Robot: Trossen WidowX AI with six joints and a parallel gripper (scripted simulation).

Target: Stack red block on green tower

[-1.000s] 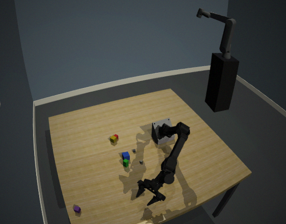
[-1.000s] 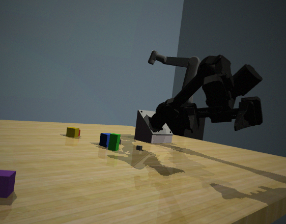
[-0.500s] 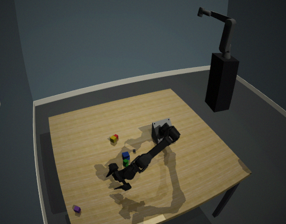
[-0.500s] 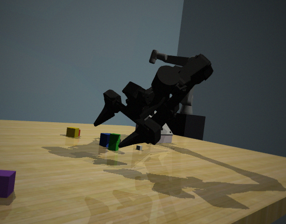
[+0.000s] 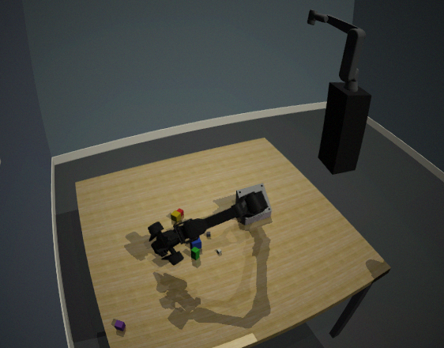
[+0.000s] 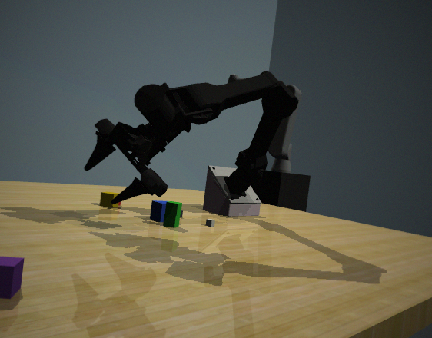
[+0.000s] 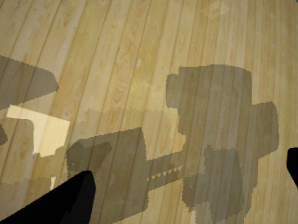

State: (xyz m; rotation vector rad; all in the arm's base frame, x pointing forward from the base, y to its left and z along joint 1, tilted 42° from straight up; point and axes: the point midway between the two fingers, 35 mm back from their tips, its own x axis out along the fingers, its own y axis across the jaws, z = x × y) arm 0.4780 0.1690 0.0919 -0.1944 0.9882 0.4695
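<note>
My gripper tip is 28 cm to the left of the red block, 16 cm past it and 6 cm above it. Round my gripper tip: small white cube 28 cm behind, 7 cm below, 1 cm to the left; then blue block 19 cm behind, 6 cm to the right, 6 cm below; then small dark cube 26 cm behind, 11 cm to the right, 7 cm below.
</note>
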